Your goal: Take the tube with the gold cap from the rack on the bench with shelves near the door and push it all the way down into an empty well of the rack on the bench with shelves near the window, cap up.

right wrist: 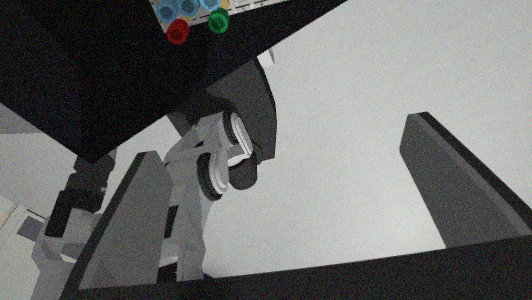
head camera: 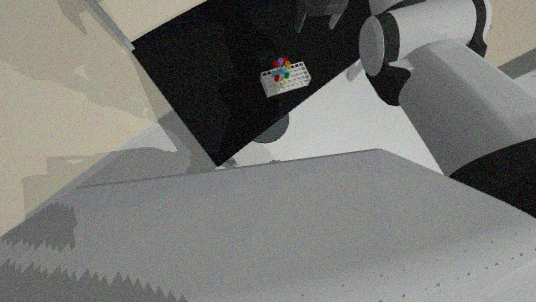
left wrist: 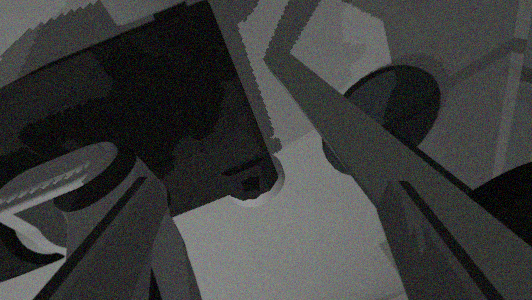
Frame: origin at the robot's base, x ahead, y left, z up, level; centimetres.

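Where they show: left gripper, between the fingertips: (left wrist: 270, 193); right gripper, between the fingertips: (right wrist: 281, 149) (head camera: 314, 28).
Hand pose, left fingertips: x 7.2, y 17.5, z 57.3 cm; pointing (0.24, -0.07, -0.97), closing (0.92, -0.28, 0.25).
Note:
Things, the pixels of their top centre, and the offset from my left fingertips. "spot": a spot on its surface instead. Level surfaces: height alone.
- white rack, centre of its top: (head camera: 286, 75) dx +27.7, dy -51.6, dz +24.8 cm
- black bench top, height of its surface: dz +19.0 cm
- small gold-yellow cap, centre of its top: (head camera: 287, 63) dx +28.8, dy -51.7, dz +31.0 cm
- robot's grey body, a spot on its surface: (head camera: 250, 225) spot: dx -10.3, dy -20.6, dz +80.8 cm
- Pale floor, height of its surface: dz -57.2 cm
A white rack (head camera: 301, 76) (right wrist: 250, 6) stands on the black bench top (head camera: 190, 95) (right wrist: 75, 65), cut off by the top edge of the right wrist view. It holds several capped tubes at one end. A small gold-yellow cap (head camera: 287, 64) shows among red, purple, blue and green caps in the head view; I cannot make it out surely in the right wrist view. My right gripper (head camera: 317, 24) (right wrist: 281, 149) is open and empty, above the bench and beyond the rack in the head view. My left gripper (left wrist: 270, 193) is open and empty, away from the rack. The other rack cannot be identified.
The robot's grey body (head camera: 250, 225) fills the lower head view. A dark round object (head camera: 274, 131) (left wrist: 420, 100) is by the bench edge. Robot arm parts (right wrist: 190, 225) show behind the left finger in the right wrist view. Pale floor (head camera: 320, 125) (left wrist: 290, 240) lies beside the bench.

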